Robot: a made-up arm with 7 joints. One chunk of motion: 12 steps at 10 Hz.
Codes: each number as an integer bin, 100 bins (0 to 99) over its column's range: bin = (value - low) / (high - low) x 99, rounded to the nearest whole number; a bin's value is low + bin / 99 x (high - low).
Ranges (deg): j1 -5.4..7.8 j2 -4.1..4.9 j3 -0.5..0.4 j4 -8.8..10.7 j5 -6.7..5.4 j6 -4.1..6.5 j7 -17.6..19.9
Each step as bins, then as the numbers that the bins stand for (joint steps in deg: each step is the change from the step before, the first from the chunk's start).
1 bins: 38 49 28 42 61 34 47
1 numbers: -0.333 0.355 -0.245 -0.527 0.756 -0.460 0.203
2 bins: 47 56 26 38 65 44 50
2 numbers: 0.867 0.991 -0.264 -1.315 1.244 0.611 1.339
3 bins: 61 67 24 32 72 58 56
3 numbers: 2.733 1.991 -0.282 -2.497 2.100 2.110 3.612
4 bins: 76 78 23 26 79 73 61
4 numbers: 4.733 2.991 -0.291 -3.679 2.956 3.716 5.506
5 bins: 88 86 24 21 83 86 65
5 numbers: 6.333 3.718 -0.282 -4.664 3.444 5.108 7.021
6 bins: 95 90 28 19 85 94 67
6 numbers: 7.267 4.082 -0.245 -5.058 3.689 5.965 7.779
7 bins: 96 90 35 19 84 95 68
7 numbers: 7.400 4.082 -0.182 -5.058 3.567 6.072 8.158
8 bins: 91 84 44 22 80 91 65
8 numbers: 6.733 3.536 -0.100 -4.467 3.078 5.643 7.021
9 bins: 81 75 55 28 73 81 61
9 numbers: 5.400 2.718 0.000 -3.285 2.222 4.573 5.506
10 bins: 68 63 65 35 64 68 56
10 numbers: 3.667 1.627 0.091 -1.906 1.122 3.181 3.612
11 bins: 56 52 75 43 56 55 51
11 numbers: 2.067 0.627 0.182 -0.330 0.144 1.789 1.718
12 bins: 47 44 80 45 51 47 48
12 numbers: 0.867 -0.100 0.227 0.064 -0.467 0.932 0.582
